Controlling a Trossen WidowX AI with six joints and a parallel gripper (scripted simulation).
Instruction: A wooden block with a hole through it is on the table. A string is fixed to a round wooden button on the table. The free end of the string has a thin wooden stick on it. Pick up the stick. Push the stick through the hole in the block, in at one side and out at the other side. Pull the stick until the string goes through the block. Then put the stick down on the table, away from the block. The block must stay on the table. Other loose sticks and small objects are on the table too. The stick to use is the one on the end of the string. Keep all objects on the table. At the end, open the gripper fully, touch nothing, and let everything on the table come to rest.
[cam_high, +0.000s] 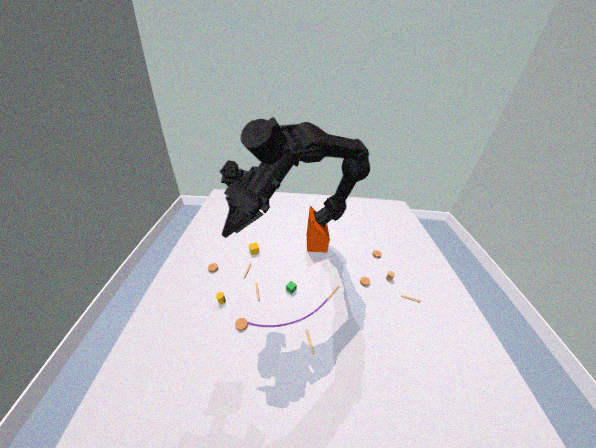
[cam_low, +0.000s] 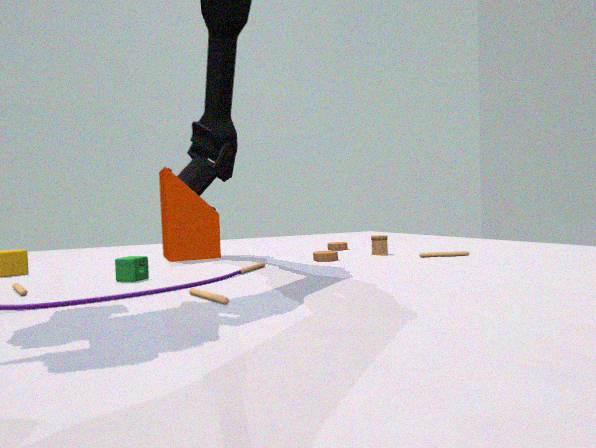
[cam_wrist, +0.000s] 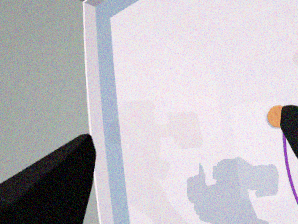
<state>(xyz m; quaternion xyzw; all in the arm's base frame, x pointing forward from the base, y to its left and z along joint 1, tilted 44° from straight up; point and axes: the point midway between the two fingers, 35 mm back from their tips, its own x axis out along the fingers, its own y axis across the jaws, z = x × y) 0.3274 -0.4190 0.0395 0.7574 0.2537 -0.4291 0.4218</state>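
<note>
Right now the green block is 36 cm below my gripper tip, 16 cm to the left of it and 11 cm behind it. Also, from my gripper tip: yellow cylinder 36 cm below, 10 cm to the right, 8 cm behind; loose stick 38 cm below, 20 cm to the left, 10 cm ahead; round wooden button 37 cm below, 2 cm to the right, 2 cm ahead.
</note>
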